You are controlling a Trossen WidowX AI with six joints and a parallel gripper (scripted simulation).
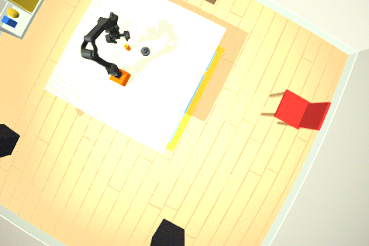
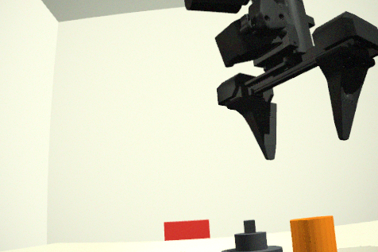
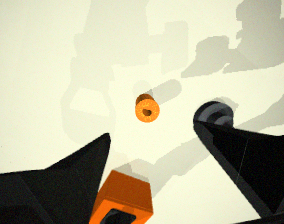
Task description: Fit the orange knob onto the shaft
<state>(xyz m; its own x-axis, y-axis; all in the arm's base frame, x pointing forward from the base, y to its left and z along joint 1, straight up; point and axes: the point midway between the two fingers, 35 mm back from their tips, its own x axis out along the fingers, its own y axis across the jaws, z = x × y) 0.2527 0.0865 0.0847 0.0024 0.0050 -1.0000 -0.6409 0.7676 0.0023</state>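
The orange knob is 90 mm below my gripper tip. The rest, counted from my gripper tip: dark shaft 160 mm to the right, 90 mm below, 50 mm ahead.
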